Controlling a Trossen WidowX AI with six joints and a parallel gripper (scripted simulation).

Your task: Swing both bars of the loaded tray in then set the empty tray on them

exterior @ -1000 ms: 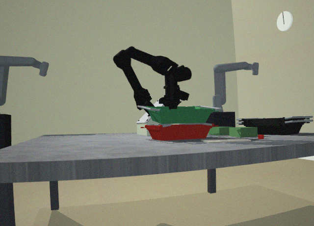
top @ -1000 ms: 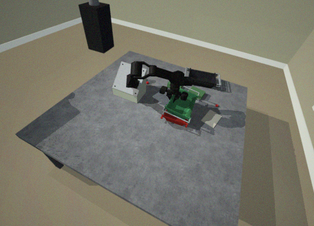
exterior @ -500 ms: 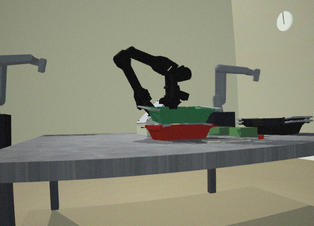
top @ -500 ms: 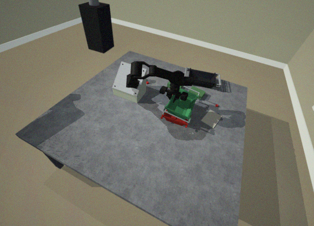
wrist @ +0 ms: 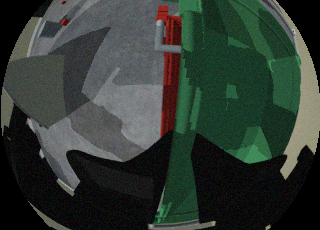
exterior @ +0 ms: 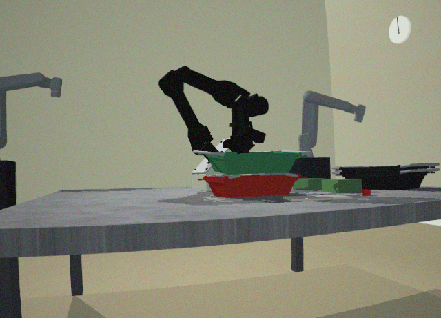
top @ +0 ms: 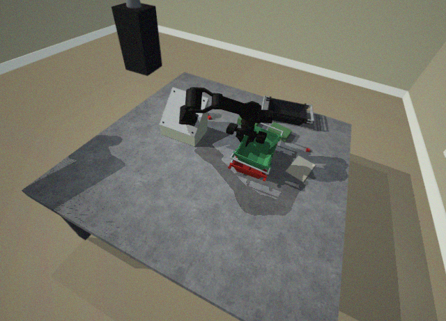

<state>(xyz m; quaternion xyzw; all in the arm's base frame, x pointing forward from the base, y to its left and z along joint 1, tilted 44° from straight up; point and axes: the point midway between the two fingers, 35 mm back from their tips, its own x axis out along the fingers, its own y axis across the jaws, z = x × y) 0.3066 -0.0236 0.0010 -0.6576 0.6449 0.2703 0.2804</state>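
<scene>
The green tray is 7 cm ahead of my gripper tip and 3 cm above it. Round my gripper tip: pale flat card 30 cm ahead, 8 cm below, 7 cm to the left; then small red cube 32 cm ahead, 22 cm to the left, 8 cm below.
</scene>
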